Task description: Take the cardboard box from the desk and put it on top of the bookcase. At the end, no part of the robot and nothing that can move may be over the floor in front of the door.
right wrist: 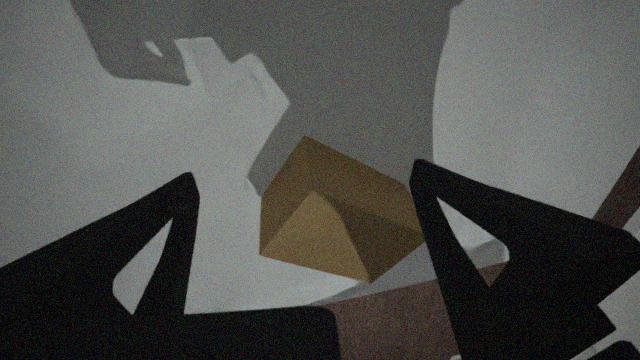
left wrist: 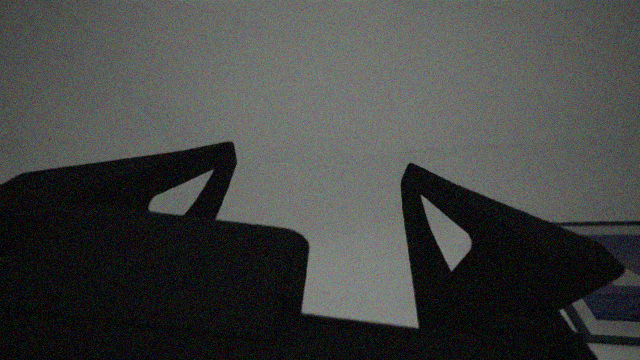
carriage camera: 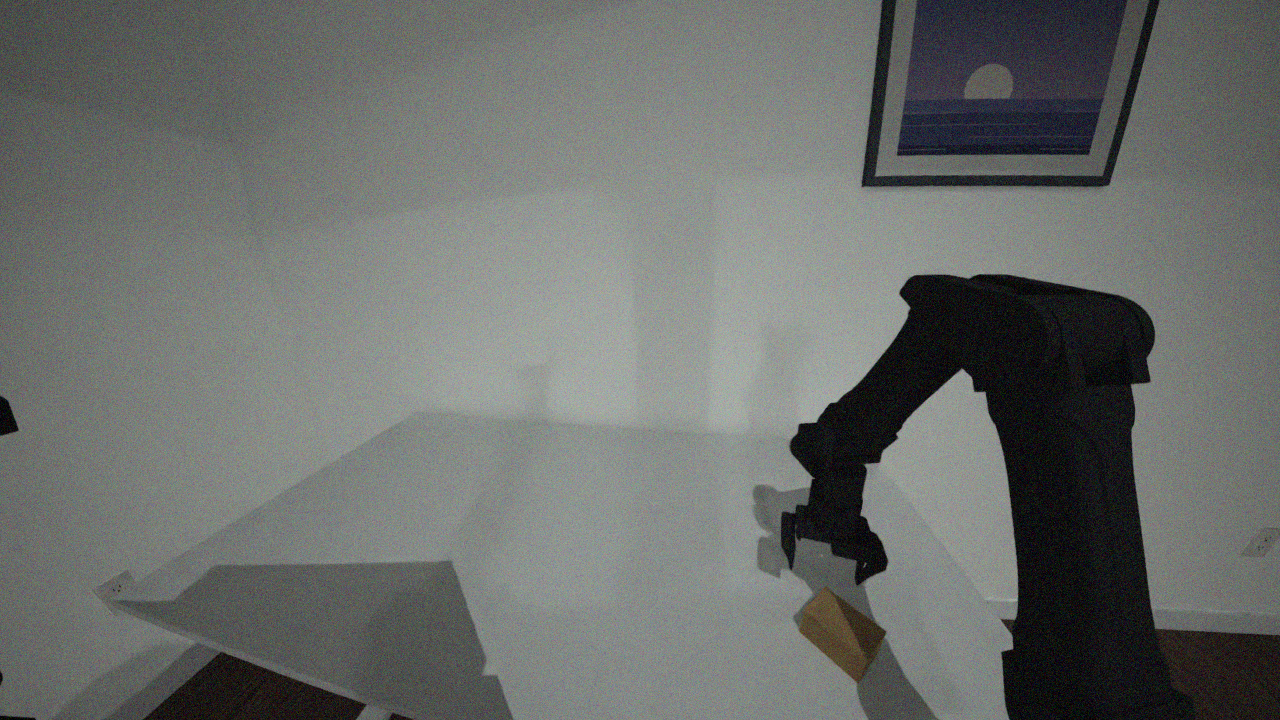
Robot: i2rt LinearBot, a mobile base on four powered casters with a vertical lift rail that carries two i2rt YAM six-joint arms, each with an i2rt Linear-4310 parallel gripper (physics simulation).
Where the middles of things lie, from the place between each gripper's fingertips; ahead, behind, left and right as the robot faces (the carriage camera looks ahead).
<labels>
My right hand is 7 cm past the brown cardboard box (carriage camera: pixel 851 640), 3 cm above it and 1 cm to the right of it. The rest, counted from my right hand: framed picture (carriage camera: pixel 958 100) (86 cm above, 57 cm to the right, 41 cm ahead).
My left hand is 620 mm to the left of the brown cardboard box, 560 mm above it and 200 mm short of it. Also, from my left hand: framed picture: 1190 mm to the right, 680 mm ahead, 330 mm above.
</labels>
